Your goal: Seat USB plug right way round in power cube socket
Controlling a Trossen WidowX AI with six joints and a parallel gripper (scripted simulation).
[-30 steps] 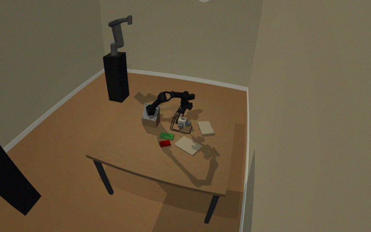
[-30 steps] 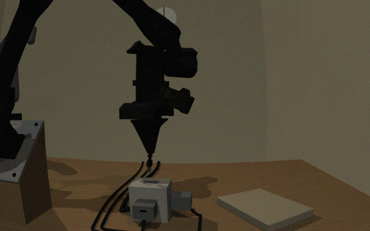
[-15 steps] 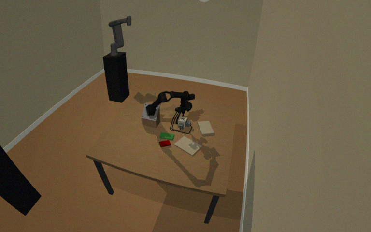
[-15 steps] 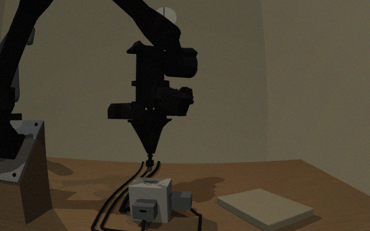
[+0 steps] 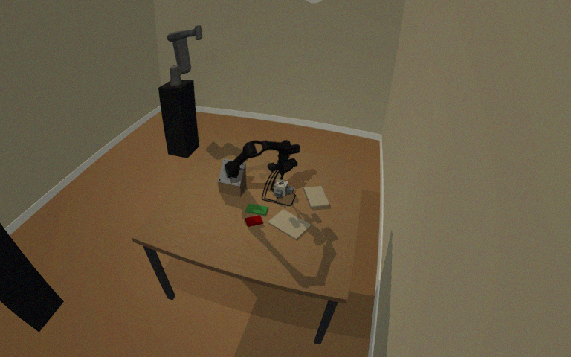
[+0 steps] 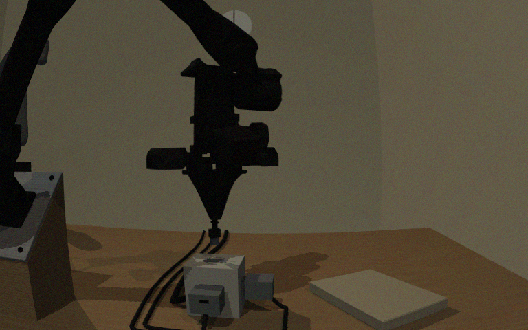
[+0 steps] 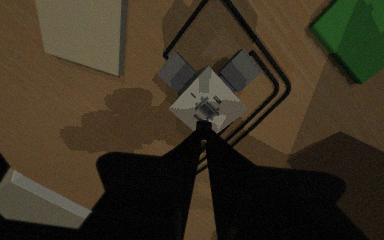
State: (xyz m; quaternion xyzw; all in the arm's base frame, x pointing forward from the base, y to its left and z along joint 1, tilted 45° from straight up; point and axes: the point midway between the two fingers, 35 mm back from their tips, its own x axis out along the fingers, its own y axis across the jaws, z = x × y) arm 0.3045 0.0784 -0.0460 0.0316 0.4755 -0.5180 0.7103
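Right now the USB plug is 2 cm below my gripper tip. Also, from my gripper tip: red block: 33 cm to the right, 13 cm below, 8 cm behind; green block: 23 cm to the right, 13 cm below, 10 cm behind; pale flat book: 24 cm ahead, 13 cm below, 1 cm to the left.
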